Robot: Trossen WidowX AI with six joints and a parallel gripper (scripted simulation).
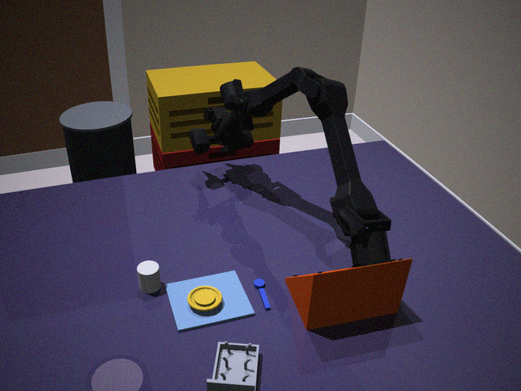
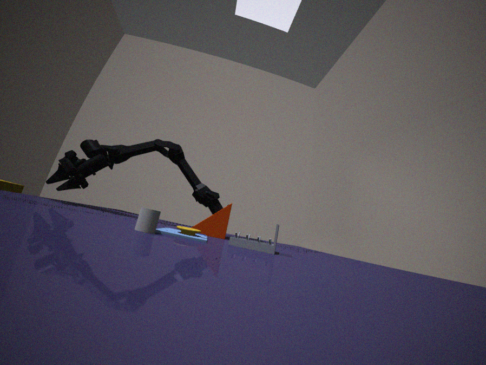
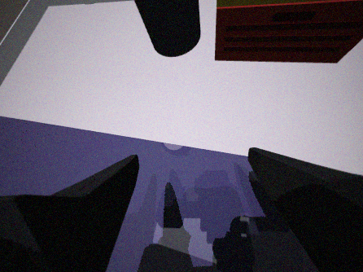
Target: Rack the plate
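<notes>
Now: gripper tip 22 cm short of the white cup, 47 cm to the right of it and 2 cm above it. Round my gripper tip: grey dish rack 11 cm ahead, 74 cm to the left, 2 cm below; then yellow plate 12 cm ahead, 55 cm to the left, 3 cm below; then blue spoon 1 cm ahead, 55 cm to the left, 4 cm below.
</notes>
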